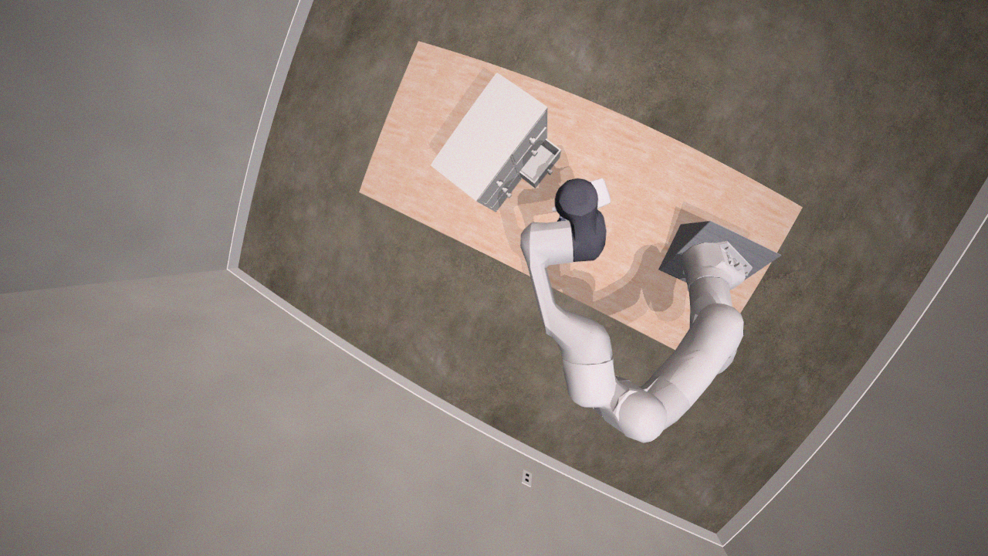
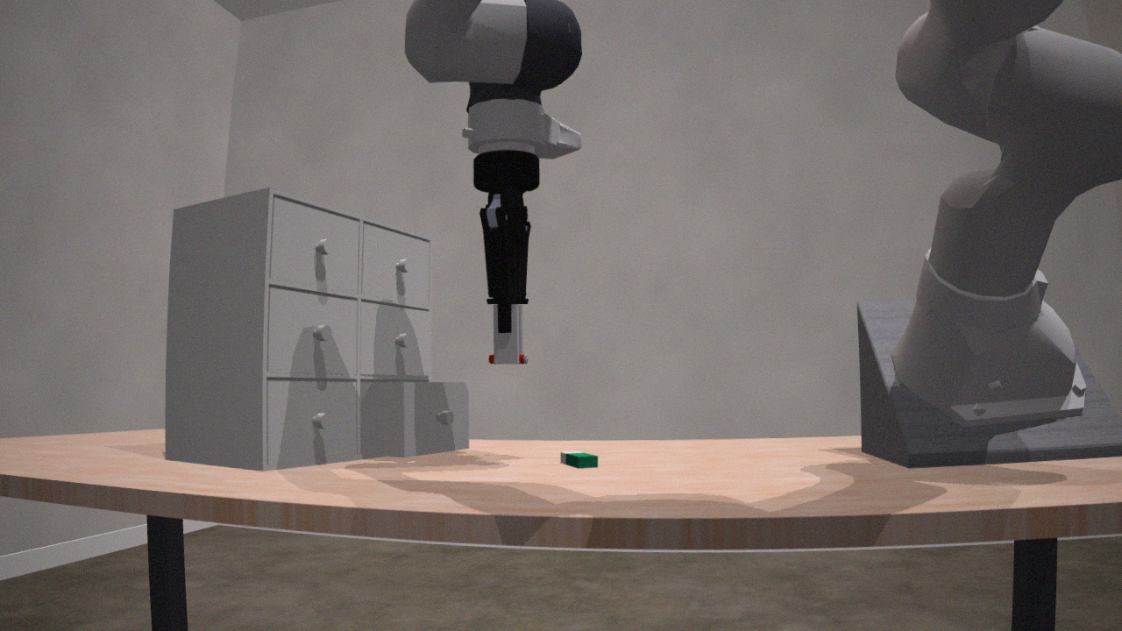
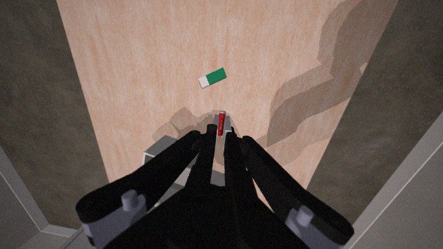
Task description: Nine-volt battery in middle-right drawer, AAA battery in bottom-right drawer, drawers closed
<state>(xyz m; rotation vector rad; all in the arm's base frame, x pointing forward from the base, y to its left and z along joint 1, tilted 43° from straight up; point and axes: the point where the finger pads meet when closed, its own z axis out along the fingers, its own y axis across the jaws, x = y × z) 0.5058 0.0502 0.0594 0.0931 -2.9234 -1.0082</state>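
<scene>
Now: hand 280 mm short of the green nine-volt battery, 80 mm to the left of it and 30 mm above it. The rest, counted from my hand: red AAA battery 30 mm below.
</scene>
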